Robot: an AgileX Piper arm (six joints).
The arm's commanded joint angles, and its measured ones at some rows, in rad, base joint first. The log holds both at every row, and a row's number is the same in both.
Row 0, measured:
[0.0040, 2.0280, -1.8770, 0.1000, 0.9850, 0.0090]
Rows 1 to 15, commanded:
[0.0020, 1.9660, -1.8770, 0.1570, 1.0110, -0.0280]
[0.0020, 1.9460, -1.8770, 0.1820, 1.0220, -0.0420]
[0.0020, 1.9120, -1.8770, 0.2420, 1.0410, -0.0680]
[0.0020, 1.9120, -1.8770, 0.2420, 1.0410, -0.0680]
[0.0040, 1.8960, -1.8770, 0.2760, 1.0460, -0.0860]
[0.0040, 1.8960, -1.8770, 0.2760, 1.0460, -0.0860]
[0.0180, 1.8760, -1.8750, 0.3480, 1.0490, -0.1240]
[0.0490, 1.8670, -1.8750, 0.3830, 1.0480, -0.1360]
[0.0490, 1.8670, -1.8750, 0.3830, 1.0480, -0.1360]
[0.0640, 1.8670, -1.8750, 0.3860, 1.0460, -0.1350]
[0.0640, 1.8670, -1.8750, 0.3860, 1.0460, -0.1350]
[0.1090, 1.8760, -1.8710, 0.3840, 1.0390, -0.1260]
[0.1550, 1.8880, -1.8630, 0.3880, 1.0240, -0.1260]
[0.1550, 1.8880, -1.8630, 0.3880, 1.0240, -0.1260]
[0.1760, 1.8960, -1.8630, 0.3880, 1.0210, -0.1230]
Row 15, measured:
[0.1240, 1.8800, -1.8710, 0.3740, 1.0320, -0.1150]
